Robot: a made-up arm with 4 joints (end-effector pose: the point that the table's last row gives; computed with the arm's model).
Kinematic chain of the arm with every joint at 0, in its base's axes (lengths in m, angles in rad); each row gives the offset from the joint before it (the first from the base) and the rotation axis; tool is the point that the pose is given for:
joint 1: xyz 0 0 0.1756 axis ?
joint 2: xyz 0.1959 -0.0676 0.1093 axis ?
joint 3: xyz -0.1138 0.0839 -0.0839 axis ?
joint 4: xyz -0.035 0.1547 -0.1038 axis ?
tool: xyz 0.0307 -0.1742 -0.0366
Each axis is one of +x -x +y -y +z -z.
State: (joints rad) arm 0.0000 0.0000 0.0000 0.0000
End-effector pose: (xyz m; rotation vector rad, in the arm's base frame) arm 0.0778 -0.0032 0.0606 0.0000 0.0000 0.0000
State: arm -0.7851 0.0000 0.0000 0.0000
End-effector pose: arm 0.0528 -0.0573 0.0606 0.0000 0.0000 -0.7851
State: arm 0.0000 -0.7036 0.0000 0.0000
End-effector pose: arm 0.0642 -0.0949 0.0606 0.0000 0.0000 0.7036
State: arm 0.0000 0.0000 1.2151 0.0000
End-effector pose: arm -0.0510 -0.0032 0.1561 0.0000 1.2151 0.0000
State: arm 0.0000 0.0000 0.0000 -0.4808
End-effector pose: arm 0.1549 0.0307 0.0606 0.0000 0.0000 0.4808
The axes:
joint 1: +z
joint 2: -z
joint 3: +y
joint 4: -z

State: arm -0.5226 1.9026 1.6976 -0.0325
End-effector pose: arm 0.3700 -0.0395 0.2174 1.9333 0.6881 -1.6819
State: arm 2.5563 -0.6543 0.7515 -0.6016
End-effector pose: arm 0.0262 0.0625 0.0377 0.9369 -0.2556 -2.3247
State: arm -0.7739 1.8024 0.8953 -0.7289
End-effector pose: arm 0.2958 -0.2095 0.0321 1.0240 -0.0840 -1.7071
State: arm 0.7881 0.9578 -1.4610 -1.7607
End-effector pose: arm 0.2765 0.3818 0.3151 -1.3145 -0.9101 1.2747
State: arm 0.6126 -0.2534 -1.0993 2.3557
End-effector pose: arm -0.1055 0.2239 -0.0231 1.1969 0.0480 -1.3254
